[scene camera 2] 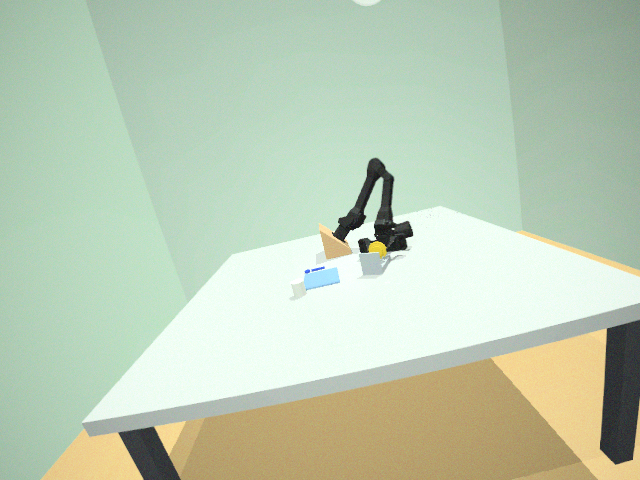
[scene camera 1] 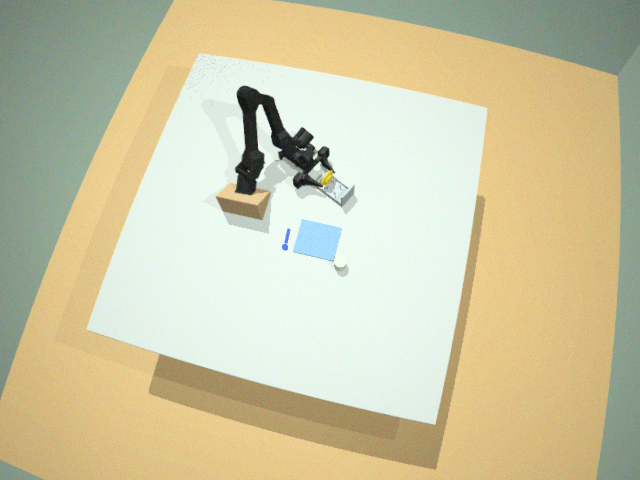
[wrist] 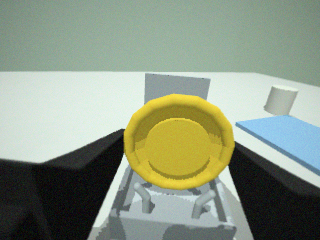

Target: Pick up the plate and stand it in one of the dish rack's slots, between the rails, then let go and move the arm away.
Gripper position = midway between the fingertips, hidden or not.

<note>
My gripper (scene camera 1: 328,179) carries a yellow plate (wrist: 178,142). Further things: a white cup (wrist: 280,100) and a light blue mat (scene camera 1: 315,239).
My gripper shows as well in scene camera 2 (scene camera 2: 376,251) and in the wrist view (wrist: 176,140).
</note>
